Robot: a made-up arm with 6 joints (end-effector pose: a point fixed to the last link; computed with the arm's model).
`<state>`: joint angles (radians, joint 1 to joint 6).
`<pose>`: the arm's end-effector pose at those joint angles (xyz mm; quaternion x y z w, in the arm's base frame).
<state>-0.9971 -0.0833 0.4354 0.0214 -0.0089 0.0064</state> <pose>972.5 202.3 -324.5 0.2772 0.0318 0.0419 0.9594</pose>
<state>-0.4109 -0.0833 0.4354 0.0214 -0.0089 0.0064</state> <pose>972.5 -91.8 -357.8 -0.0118 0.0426 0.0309 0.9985</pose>
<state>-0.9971 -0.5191 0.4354 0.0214 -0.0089 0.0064</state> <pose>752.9 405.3 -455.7 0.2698 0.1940 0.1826 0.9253</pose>
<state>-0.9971 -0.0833 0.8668 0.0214 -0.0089 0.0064</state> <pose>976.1 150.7 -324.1 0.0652 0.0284 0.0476 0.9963</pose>
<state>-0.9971 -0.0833 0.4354 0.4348 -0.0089 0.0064</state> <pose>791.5 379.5 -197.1 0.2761 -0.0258 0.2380 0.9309</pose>
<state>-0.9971 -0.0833 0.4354 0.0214 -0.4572 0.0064</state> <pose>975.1 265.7 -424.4 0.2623 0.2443 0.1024 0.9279</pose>
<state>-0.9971 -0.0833 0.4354 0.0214 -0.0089 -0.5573</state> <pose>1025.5 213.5 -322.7 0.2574 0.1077 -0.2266 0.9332</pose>
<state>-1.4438 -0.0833 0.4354 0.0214 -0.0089 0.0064</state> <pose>972.5 385.7 -191.0 0.4828 0.0217 0.0479 0.8741</pose>
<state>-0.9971 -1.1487 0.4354 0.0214 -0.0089 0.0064</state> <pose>306.2 521.8 -531.0 0.2368 0.4101 0.3689 0.7998</pose>
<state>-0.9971 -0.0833 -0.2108 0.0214 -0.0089 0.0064</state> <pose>969.6 268.4 -285.7 0.5678 0.0342 0.0299 0.8219</pose>
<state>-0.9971 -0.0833 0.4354 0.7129 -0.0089 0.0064</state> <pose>626.8 455.0 -135.1 0.2687 -0.0641 0.3647 0.8892</pose>
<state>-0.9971 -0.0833 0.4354 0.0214 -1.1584 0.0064</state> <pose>879.2 344.4 -558.7 0.2132 0.5484 0.1858 0.7870</pose>
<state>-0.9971 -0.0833 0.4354 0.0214 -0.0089 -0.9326</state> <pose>1060.4 206.8 -330.5 0.2328 0.1538 -0.3967 0.8745</pose>
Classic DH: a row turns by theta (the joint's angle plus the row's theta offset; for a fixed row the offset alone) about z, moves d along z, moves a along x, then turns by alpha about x. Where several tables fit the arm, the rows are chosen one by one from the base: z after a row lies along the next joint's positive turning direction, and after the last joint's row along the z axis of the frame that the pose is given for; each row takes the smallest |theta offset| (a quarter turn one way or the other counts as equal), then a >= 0, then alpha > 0; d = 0 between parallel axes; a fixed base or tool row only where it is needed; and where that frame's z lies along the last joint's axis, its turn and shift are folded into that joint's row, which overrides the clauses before.
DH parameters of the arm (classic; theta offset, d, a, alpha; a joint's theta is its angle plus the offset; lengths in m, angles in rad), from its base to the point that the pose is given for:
base (fixed): -1.5708 0.1461 0 1.5708
joint 1: -1.5708 -0.3167 0.0504 -1.5708
joint 2: 0 0.1996 0.234 1.5708
joint 3: 1.5708 -0.0635 0.3441 -1.5708
joint 4: 1.5708 -0.1975 0.375 1.5708
joint 5: 0 -0.1997 0.2915 -1.5708
joint 6: -1.1572 0 -0.0975 0
tool (fixed): 1.1572 0.0864 0 0

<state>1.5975 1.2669 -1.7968 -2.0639 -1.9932 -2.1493</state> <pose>1082.6 -214.7 -375.2 0.5784 -0.6685 0.4675 0.0078</pose>
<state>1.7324 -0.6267 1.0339 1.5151 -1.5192 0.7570</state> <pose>-129.0 -333.8 673.6 0.0727 -0.8435 0.4396 0.2999</pose>
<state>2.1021 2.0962 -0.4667 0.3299 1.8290 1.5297</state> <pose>462.9 411.9 237.2 -0.1382 0.5062 -0.5990 0.6049</pose>
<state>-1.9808 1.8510 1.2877 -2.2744 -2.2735 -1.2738</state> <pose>29.2 354.3 -679.0 -0.8427 -0.1832 0.0247 0.5057</pose>
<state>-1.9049 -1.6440 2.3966 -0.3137 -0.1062 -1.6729</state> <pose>376.8 881.5 413.3 0.1982 -0.3506 -0.2386 0.8836</pose>
